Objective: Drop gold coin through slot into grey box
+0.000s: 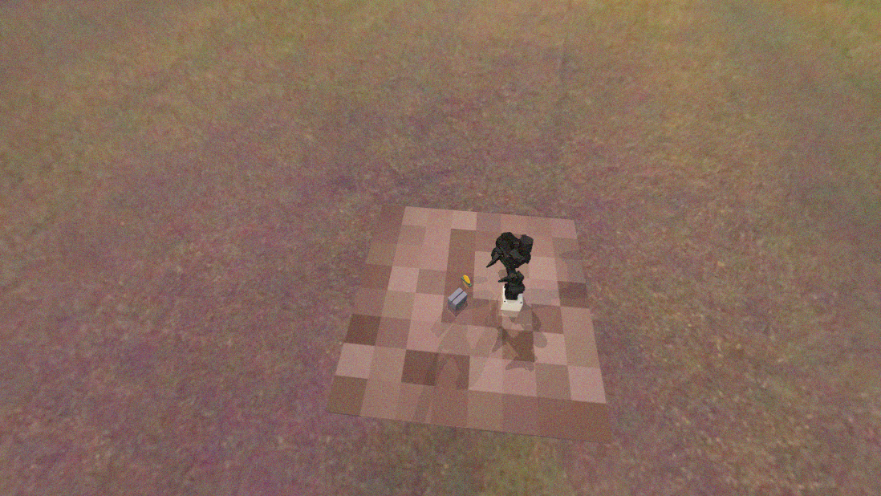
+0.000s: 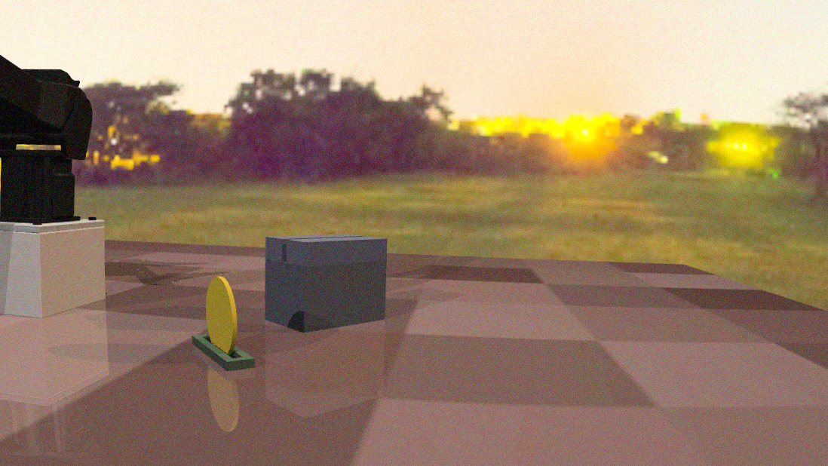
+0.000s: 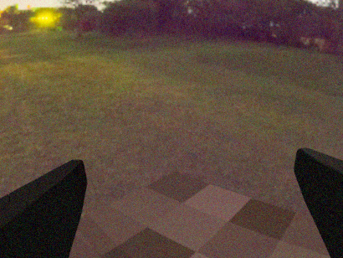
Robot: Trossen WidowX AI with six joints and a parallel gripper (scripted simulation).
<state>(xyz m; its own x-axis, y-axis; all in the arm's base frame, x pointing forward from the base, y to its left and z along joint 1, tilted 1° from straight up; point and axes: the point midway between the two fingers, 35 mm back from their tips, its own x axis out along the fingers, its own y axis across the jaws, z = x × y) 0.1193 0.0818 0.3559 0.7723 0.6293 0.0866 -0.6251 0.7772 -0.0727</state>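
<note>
My gripper tip is now 9 cm short of the gold coin, 21 cm to the left of it and 41 cm above it.
</note>
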